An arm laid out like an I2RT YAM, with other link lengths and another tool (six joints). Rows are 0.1 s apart.
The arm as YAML. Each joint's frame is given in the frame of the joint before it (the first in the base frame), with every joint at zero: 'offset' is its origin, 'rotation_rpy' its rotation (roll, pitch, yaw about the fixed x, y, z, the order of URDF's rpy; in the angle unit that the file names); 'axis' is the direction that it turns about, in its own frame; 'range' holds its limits. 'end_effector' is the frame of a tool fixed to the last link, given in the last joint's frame.
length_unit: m
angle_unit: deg
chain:
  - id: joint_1
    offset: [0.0, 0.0, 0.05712]
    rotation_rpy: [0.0, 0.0, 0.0]
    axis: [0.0, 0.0, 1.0]
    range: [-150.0, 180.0]
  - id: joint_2
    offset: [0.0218, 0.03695, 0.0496]
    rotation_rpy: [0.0, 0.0, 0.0]
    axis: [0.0, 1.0, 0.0]
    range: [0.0, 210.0]
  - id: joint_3
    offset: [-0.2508, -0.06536, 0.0]
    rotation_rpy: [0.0, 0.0, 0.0]
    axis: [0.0, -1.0, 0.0]
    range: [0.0, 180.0]
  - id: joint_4
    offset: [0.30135, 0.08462, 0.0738]
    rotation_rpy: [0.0, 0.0, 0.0]
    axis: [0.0, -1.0, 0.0]
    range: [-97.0, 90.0]
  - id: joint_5
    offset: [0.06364, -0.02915, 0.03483]
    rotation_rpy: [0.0, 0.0, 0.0]
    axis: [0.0, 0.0, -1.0]
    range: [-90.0, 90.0]
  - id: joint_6
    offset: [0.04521, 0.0, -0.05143]
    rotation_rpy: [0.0, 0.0, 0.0]
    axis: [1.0, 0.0, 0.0]
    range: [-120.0, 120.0]
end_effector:
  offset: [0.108, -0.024, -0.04]
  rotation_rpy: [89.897, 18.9, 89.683]
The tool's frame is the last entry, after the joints.
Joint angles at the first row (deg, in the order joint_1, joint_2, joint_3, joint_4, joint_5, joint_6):
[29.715 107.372 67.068 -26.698 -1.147 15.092]
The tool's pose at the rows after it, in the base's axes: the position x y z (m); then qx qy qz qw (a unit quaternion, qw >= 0):
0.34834 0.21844 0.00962 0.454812 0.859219 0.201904 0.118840
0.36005 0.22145 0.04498 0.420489 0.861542 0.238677 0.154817
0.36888 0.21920 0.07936 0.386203 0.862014 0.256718 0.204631
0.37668 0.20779 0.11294 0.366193 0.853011 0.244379 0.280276
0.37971 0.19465 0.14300 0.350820 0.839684 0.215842 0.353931
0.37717 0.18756 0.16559 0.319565 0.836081 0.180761 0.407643
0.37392 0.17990 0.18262 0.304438 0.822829 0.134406 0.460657
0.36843 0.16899 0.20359 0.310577 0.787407 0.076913 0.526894
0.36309 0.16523 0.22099 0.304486 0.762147 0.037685 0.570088
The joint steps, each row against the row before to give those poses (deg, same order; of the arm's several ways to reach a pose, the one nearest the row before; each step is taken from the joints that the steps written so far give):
[-0.001 -3.847 0.000 0.218 -0.023 -0.481]
[0.023 -4.896 0.022 1.027 0.176 -3.737]
[0.459 -4.545 0.000 0.678 2.492 -4.131]
[1.137 -3.957 -0.001 0.590 7.475 -3.671]
[1.573 -3.037 0.001 0.438 8.764 -3.651]
[2.032 -1.924 0.001 0.043 6.972 -5.049]
[2.209 -0.568 0.000 0.633 8.700 -3.540]
[2.425 -0.002 -0.003 1.903 12.217 -2.252]
[1.815 0.001 0.001 2.381 7.935 -3.497]

